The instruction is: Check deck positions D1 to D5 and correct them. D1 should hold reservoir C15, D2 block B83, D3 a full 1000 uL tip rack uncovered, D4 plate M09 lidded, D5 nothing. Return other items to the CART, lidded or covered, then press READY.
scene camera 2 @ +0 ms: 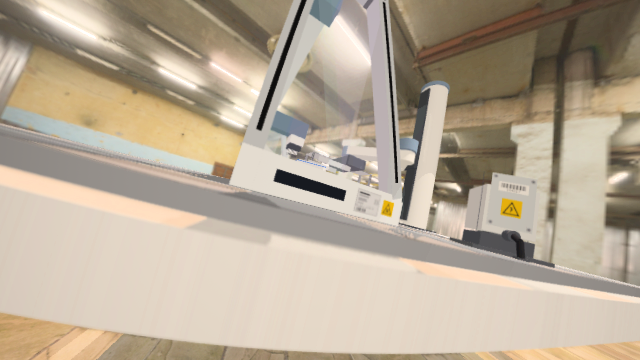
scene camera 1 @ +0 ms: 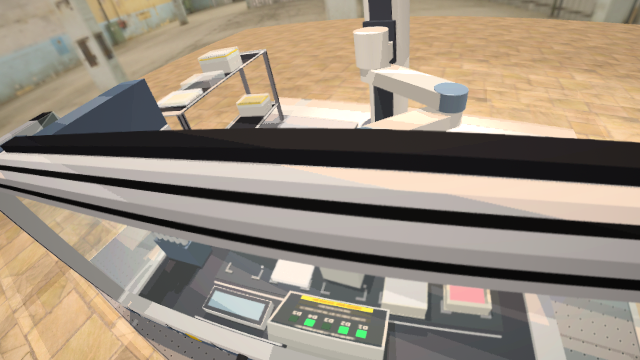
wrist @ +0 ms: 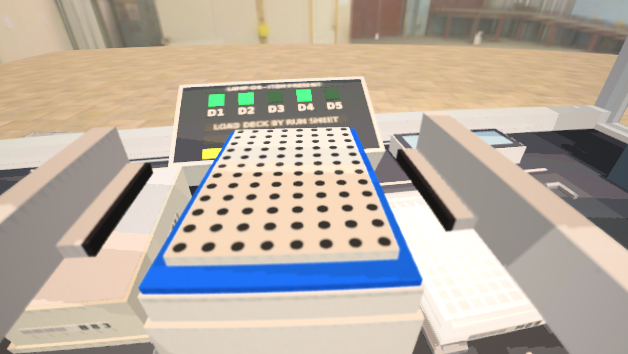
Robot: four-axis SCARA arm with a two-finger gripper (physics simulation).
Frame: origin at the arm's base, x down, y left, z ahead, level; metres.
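Where they show: gripper, fingertip midpoint: (scene camera 2: pixel 312 159) (wrist: pixel 275 141).
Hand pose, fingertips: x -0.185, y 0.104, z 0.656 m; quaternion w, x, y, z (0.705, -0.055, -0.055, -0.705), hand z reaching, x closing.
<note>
Each offset is from my fingertips to the top centre of the thing. "*": to the spot under its first point.
My gripper (wrist: pixel 275 141) is open, one finger on each side of a tip rack @(dx +0.015, dy -0.004, dz +0.006 m) (wrist: pixel 295 200), with gaps on both sides; scene camera 1 hides it. The rack has a blue rim and a pale top with rows of dark holes. A pale box (scene camera 1: pixel 342 276) behind D3's front corner brackets looks like its body. Block B83 @(dx +0.071, dy +0.132, dz +0.028 m) (scene camera 1: pixel 405 295) (wrist: pixel 100 285) stands at D2. A pink-filled reservoir @(dx +0.087, dy +0.247, dz -0.021 m) (scene camera 1: pixel 467 294) is at D1. A white plate (scene camera 1: pixel 292 273) (wrist: pixel 465 270) is at D4; its label is blurred. D5 shows bare brackets. Lamps D1, D2, D4 are lit on the panel (scene camera 1: pixel 327 320) (wrist: pixel 295 111); D3, D5 are dark.
The cart @(* dx -0.018, dy -0.626, dz -0.619 m) (scene camera 1: pixel 273 85) holds a yellow-banded box @(dx -0.242, dy -0.658, dz -0.397 m) (scene camera 1: pixel 220 61) and flat items on its upper shelf, and another yellow-topped box @(dx +0.002, dy -0.685, dz -0.525 m) (scene camera 1: pixel 253 106) below. A small screen (scene camera 1: pixel 237 305) stands beside the panel. A frame beam (scene camera 1: pixel 320 205) crosses scene camera 1's view above the deck.
</note>
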